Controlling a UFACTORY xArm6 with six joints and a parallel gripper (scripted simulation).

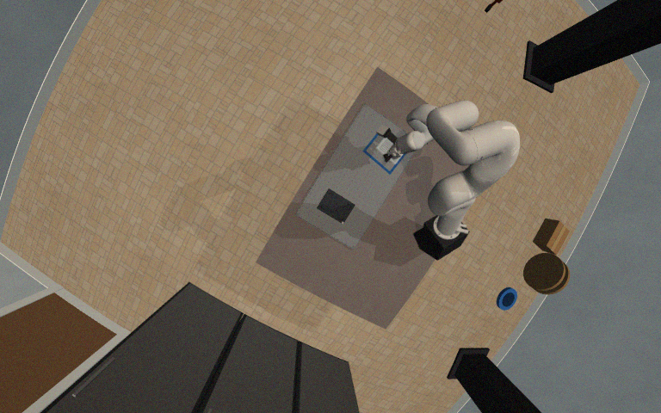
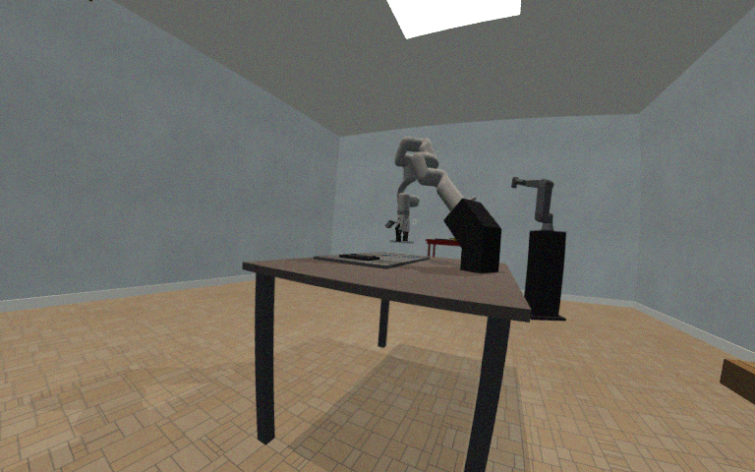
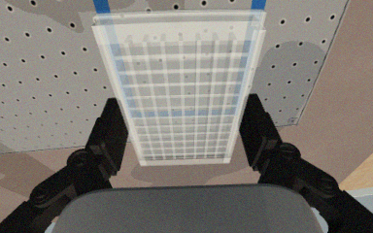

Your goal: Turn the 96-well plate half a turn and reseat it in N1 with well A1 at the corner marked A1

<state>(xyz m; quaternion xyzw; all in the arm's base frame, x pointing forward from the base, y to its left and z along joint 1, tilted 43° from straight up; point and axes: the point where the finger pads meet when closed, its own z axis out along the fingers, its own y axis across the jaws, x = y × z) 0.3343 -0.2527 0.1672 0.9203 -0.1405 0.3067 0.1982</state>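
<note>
My hand is 1 cm above the 96-well plate. From my hand the other things lie so: dark plate nest N1: 34 cm to the left, 20 cm ahead, 9 cm below; then A1 corner mark: 41 cm to the left, 14 cm ahead, 9 cm below.
</note>
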